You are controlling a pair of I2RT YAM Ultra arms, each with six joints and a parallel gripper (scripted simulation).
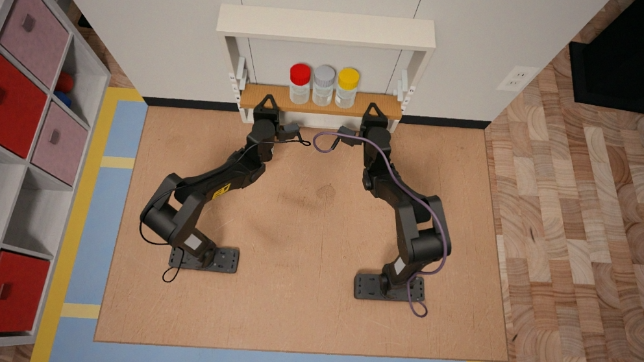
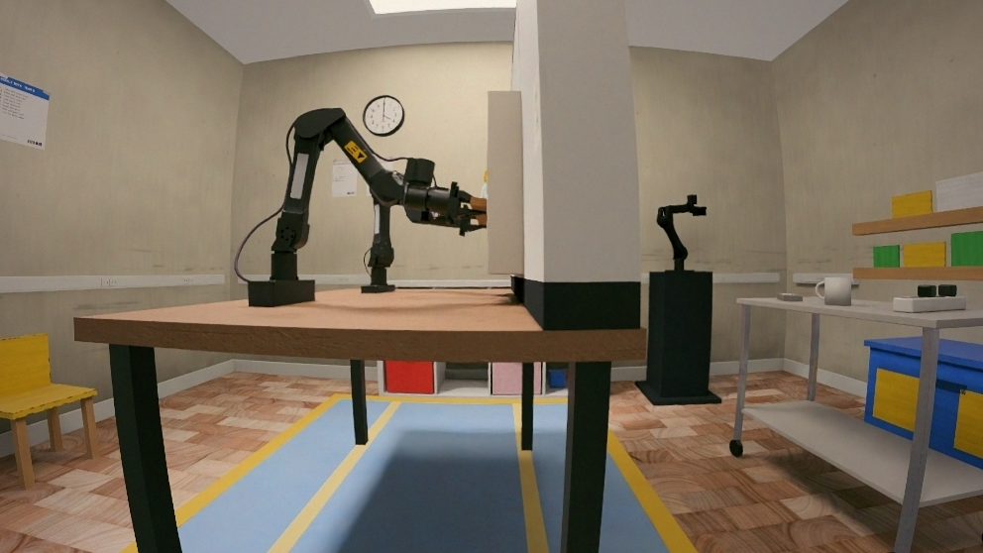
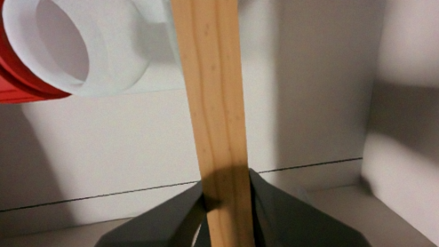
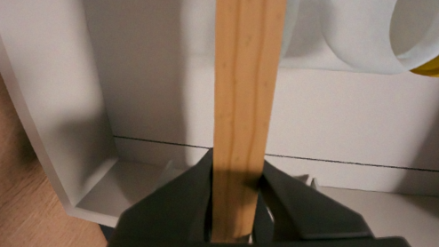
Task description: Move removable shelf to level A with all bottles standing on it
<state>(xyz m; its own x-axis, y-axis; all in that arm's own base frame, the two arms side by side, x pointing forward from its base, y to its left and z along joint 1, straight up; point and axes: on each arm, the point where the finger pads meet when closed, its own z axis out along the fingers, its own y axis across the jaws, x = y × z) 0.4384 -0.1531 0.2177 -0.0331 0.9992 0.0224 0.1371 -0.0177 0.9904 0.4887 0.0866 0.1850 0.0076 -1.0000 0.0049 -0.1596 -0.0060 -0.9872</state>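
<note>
Right now my right hand is 8 cm to the right of the yellow-capped bottle and 6 cm below it. Also, from my right hand: shelf board (15 cm to the left, 1 cm behind); then wall rack (15 cm to the left, 5 cm above, 3 cm ahead); then grey-capped bottle (15 cm to the left, 6 cm above).
The red-capped bottle is 8 cm to the right of my left hand, 5 cm above it and 2 cm ahead of it. The rest, counted from my left hand: shelf board 15 cm to the right, 2 cm ahead; then wall rack 14 cm to the right, 6 cm ahead, 5 cm above; then grey-capped bottle 15 cm to the right, 5 cm above, 3 cm ahead.
</note>
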